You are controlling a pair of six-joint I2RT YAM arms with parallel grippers.
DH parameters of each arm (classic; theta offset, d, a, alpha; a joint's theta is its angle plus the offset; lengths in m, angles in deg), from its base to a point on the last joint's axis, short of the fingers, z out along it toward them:
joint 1: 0 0.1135 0.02 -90
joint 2: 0 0 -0.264 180
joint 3: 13.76 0 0.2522 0
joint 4: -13.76 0 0.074 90
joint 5: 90 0 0 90
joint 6: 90 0.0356 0 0
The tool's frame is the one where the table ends.
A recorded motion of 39 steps. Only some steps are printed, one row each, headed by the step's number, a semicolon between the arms.
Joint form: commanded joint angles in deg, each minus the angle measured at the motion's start. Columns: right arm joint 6, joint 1, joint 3, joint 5, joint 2, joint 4; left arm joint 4, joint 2, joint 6, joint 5, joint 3, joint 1.
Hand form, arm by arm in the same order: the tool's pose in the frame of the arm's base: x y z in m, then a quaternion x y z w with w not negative. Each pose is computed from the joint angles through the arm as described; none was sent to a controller.
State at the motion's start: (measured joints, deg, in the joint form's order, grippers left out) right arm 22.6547 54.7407 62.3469 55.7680 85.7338 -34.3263; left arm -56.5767 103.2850 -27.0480 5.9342 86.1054 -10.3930
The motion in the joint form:
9: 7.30 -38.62 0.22 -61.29 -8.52 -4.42; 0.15 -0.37 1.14 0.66 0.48 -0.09
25: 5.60 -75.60 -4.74 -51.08 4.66 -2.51; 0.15 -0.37 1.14 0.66 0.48 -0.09
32: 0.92 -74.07 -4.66 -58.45 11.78 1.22; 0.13 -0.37 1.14 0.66 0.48 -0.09
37: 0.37 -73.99 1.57 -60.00 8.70 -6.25; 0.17 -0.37 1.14 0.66 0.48 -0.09
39: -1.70 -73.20 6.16 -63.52 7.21 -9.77; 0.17 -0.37 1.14 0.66 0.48 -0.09
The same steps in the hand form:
9: 0.2671 0.0808 0.2792 0.09919 0.94322 0.16484 0.27077; 0.3566 -0.0701 0.2551 -0.12392 0.97929 -0.10075 0.12442
25: 0.2778 -0.1090 0.1926 0.41528 0.89145 -0.02877 0.17897; 0.3566 -0.0701 0.2551 -0.12392 0.97929 -0.10075 0.12442
32: 0.2961 -0.1021 0.1597 0.35834 0.92144 0.02862 0.14739; 0.3565 -0.0701 0.2551 -0.12394 0.97932 -0.10070 0.12426
37: 0.3005 -0.1022 0.2004 0.34980 0.92161 0.04181 0.16284; 0.3566 -0.0701 0.2551 -0.12391 0.97927 -0.10081 0.12459
39: 0.3064 -0.0972 0.2287 0.31870 0.92709 0.07045 0.18432; 0.3566 -0.0701 0.2551 -0.12391 0.97927 -0.10081 0.12459

